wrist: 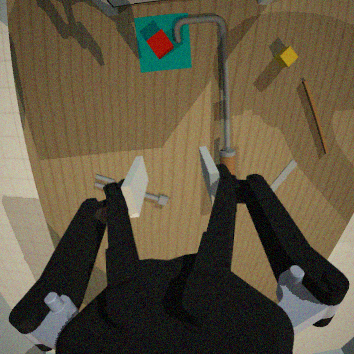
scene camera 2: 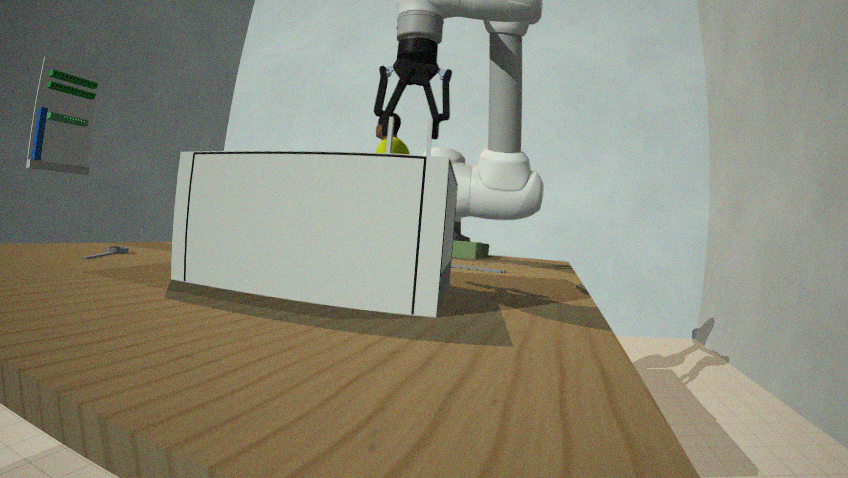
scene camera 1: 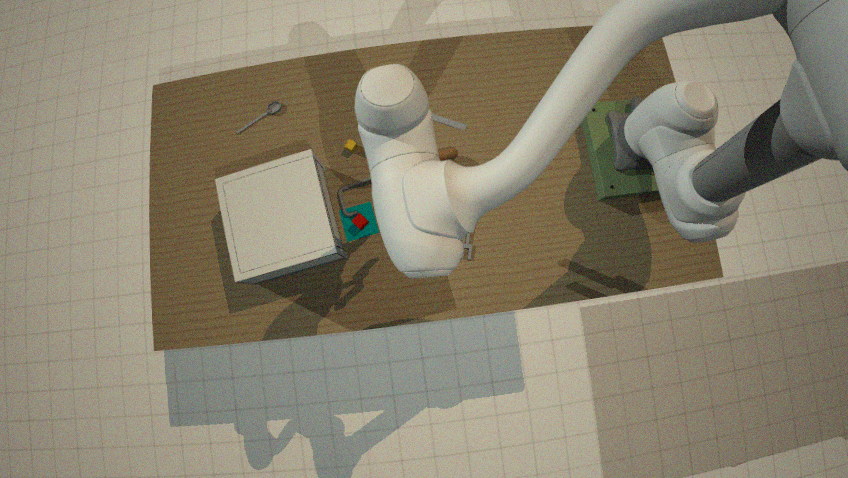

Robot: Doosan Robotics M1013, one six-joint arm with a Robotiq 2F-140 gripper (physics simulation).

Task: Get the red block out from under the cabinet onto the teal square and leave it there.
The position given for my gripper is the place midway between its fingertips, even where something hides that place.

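Observation:
There's a teal square [scene camera 1: 352, 232], and the wrist view has that square [wrist: 179, 56] too. As for my gripper [scene camera 2: 408, 156], you'd also find the gripper [wrist: 172, 163] in the wrist view.

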